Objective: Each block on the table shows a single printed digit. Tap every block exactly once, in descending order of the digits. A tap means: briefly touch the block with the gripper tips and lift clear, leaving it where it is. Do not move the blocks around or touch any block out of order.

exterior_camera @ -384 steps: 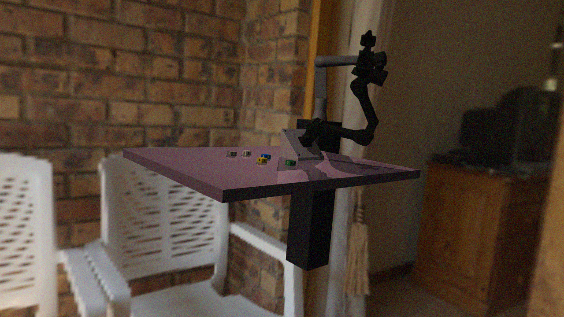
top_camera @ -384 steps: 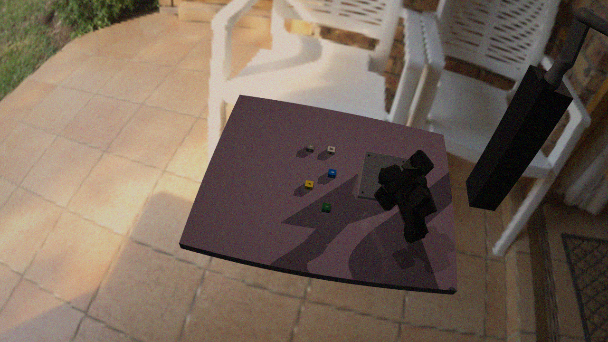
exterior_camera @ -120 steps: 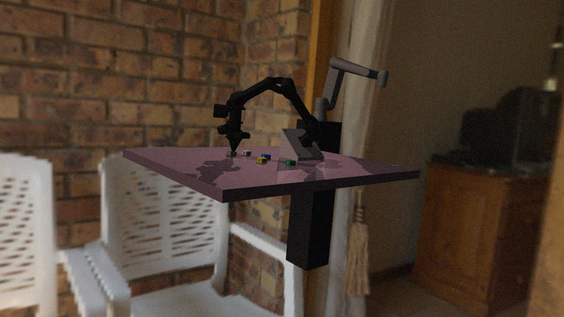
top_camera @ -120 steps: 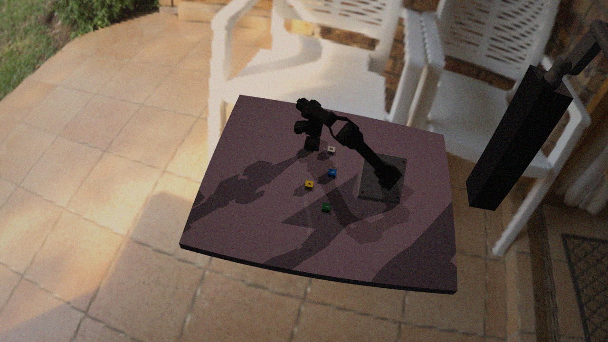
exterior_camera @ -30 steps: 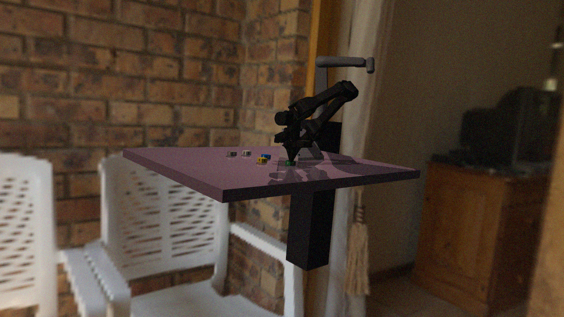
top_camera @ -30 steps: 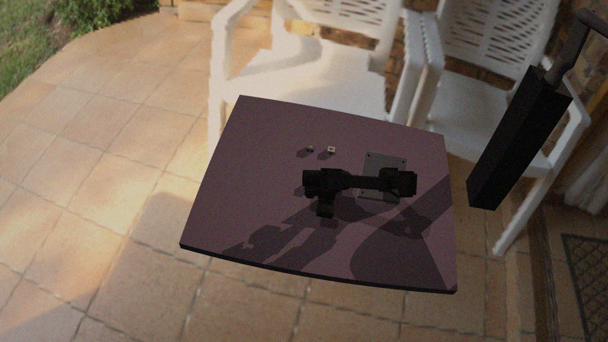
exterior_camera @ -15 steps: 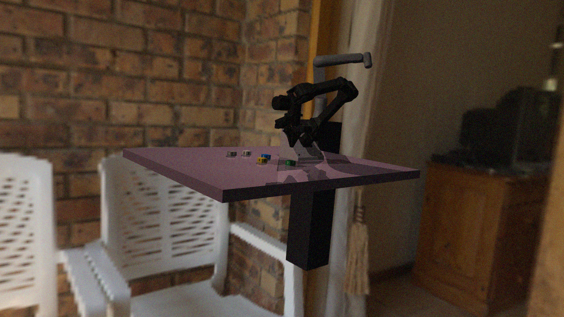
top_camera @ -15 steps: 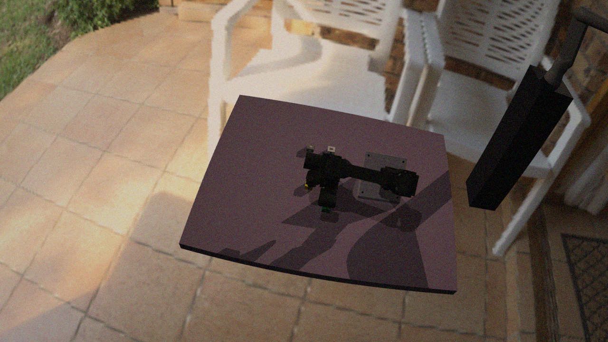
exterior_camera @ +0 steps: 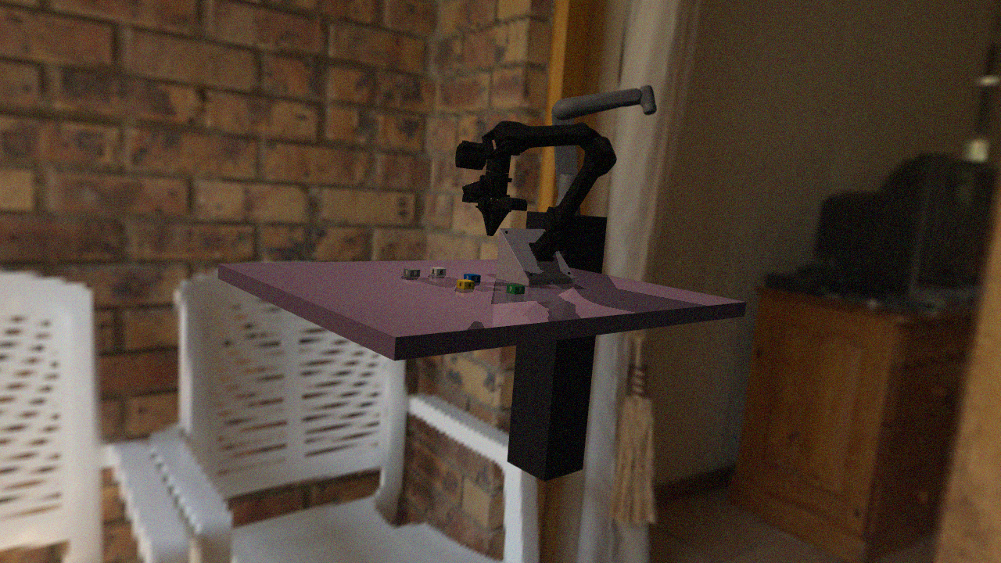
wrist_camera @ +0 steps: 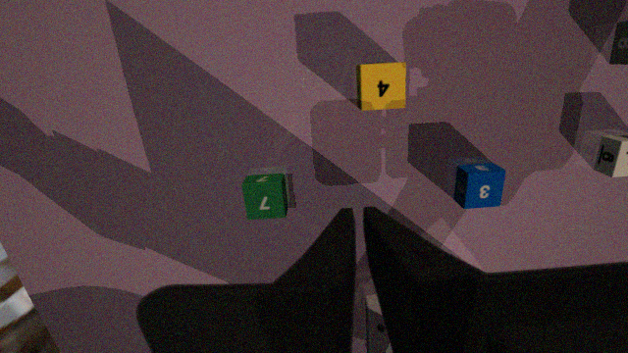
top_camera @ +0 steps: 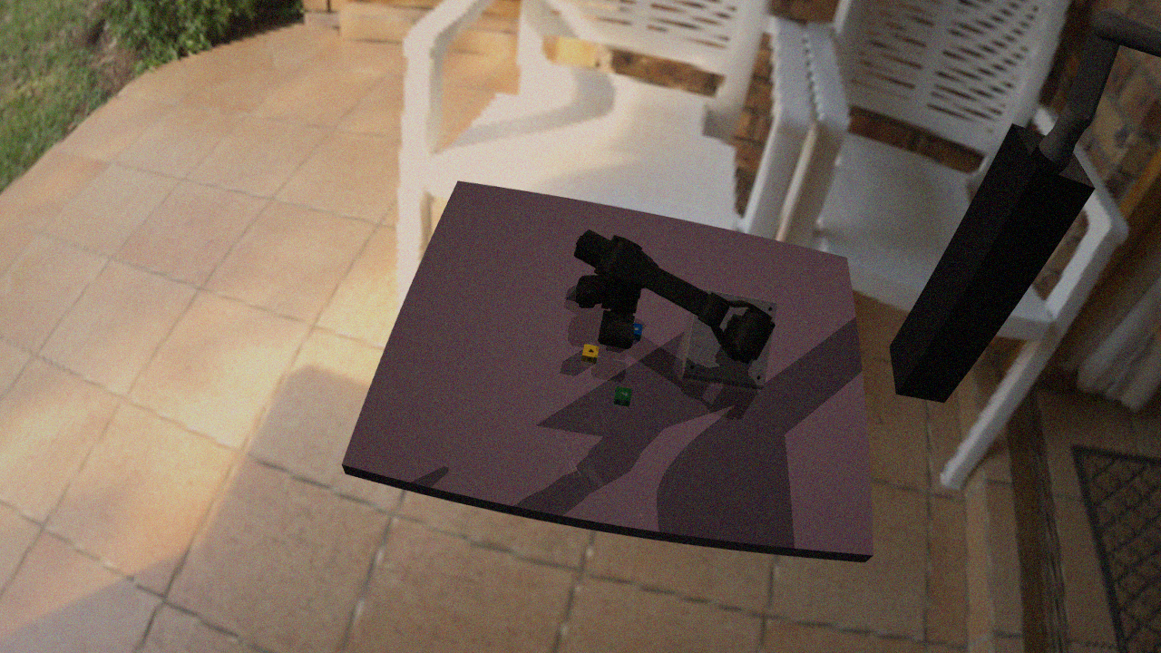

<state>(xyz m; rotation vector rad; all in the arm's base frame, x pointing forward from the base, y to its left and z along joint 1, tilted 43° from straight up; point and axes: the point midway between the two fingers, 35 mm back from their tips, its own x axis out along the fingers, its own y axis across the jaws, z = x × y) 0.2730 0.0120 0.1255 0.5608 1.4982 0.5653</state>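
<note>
My gripper tip is 25 cm to the left of the white block, 12 cm above it and 3 cm past it. Also, from my gripper tip: blue block: 12 cm to the right, 12 cm below, 5 cm behind; then green block: 12 cm below, 6 cm to the left, 4 cm behind; then yellow block: 12 cm below, 4 cm to the right, 4 cm ahead.
</note>
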